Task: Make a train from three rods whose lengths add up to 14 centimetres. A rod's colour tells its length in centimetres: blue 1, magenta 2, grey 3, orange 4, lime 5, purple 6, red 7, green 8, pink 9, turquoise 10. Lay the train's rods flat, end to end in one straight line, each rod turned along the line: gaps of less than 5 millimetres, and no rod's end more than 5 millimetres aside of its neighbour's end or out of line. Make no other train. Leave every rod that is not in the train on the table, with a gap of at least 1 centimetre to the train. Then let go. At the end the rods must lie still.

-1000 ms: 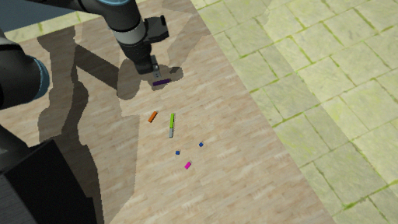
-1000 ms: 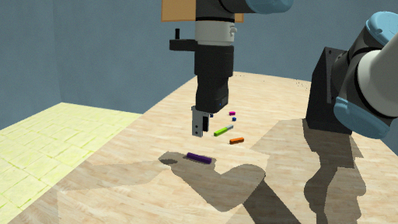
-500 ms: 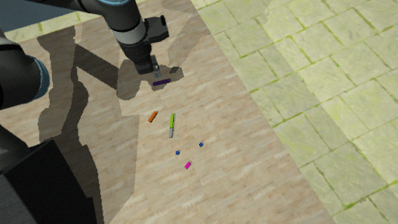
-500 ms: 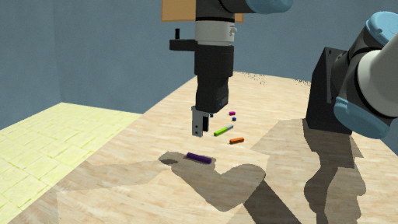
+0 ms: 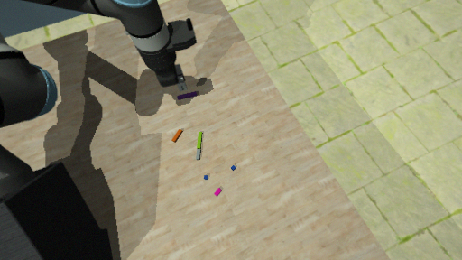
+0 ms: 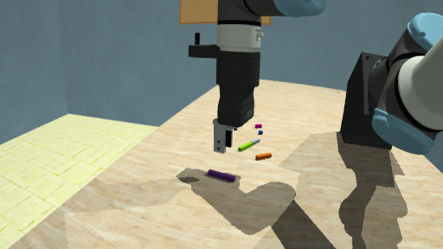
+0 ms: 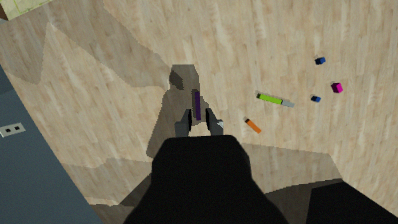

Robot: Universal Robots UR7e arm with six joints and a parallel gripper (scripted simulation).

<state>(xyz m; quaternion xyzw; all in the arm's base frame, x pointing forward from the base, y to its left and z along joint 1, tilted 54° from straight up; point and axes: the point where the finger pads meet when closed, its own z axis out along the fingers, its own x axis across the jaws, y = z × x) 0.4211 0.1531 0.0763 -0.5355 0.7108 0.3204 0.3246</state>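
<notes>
Right now the purple rod is 8 cm below my hand. Also, from my hand: orange rod: 8 cm behind, 11 cm to the right, 8 cm below; then grey rod: 4 cm behind, 19 cm to the right, 8 cm below; then lime rod: 2 cm behind, 15 cm to the right, 8 cm below.
</notes>
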